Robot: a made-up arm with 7 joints.
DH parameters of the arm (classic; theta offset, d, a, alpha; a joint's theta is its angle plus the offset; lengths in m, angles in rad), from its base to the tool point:
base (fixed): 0 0 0 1.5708
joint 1: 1.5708 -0.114 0 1.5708
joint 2: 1.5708 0 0 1.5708
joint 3: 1.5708 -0.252 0 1.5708
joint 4: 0 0 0 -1.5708
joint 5: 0 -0.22 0 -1.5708
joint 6: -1.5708 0 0 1.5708
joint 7: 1.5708 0 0 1.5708
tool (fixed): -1.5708 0 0 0
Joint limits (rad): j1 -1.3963..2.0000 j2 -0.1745..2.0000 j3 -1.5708..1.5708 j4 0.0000..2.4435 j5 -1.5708..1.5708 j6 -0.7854..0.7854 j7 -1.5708..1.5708
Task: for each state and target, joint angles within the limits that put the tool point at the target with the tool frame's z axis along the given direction. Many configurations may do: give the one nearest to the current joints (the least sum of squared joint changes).
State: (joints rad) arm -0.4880 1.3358 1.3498 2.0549 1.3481 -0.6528 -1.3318
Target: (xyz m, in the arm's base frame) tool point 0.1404 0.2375 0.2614 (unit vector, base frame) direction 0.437 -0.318 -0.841
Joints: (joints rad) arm -0.3873 1.9992 1.4277 1.6485 0.9223 -0.7854 -1.1704
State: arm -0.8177 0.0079 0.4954 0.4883 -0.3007 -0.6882 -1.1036
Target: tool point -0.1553 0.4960 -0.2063 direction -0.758 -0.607 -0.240
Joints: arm -0.9514 0.8897 0.5642 0.4319 -0.4457 -0.7854 -1.1339
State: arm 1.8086 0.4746 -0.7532 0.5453 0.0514 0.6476 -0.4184
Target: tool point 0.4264 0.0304 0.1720 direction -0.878 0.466 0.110
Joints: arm 1.8364 -0.1186 -0.4921 0.2825 0.4530 0.5902 0.2786
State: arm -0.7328 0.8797 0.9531 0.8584 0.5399 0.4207 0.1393
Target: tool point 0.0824 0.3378 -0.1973 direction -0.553 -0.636 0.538
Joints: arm -0.6103 0.5935 0.5922 1.7165 0.3868 0.6011 -0.1789
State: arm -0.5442 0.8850 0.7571 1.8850 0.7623 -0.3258 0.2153
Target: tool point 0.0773 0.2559 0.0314 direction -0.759 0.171 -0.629
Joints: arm -0.4521 0.9833 1.1660 2.4416 0.7257 0.2064 -0.0239
